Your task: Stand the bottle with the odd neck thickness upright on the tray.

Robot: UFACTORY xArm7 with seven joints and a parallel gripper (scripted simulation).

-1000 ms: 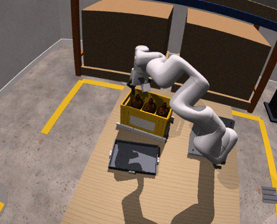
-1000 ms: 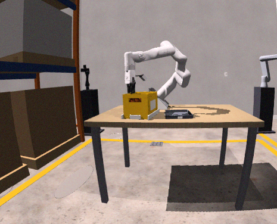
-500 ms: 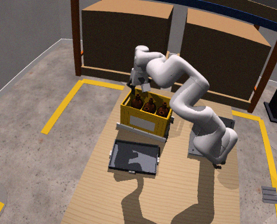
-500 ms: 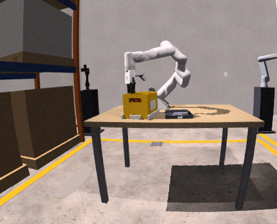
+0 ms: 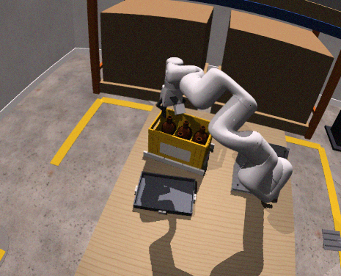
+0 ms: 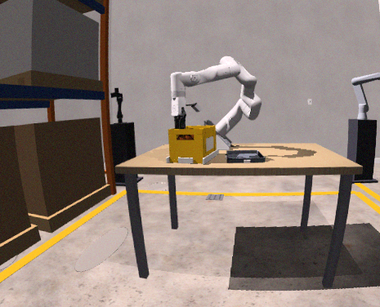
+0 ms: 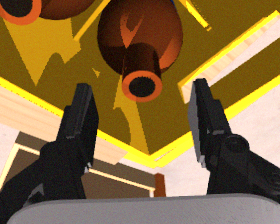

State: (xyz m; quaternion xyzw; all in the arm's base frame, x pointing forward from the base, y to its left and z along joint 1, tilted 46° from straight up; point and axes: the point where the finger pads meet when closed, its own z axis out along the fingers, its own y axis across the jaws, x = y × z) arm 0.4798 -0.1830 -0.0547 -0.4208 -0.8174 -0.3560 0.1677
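Right now the yellow crate is 11 cm below my hand, 8 cm behind it and 6 cm to the left of it. Also, from my hand: dark grey tray 34 cm to the left, 18 cm below, 6 cm behind.
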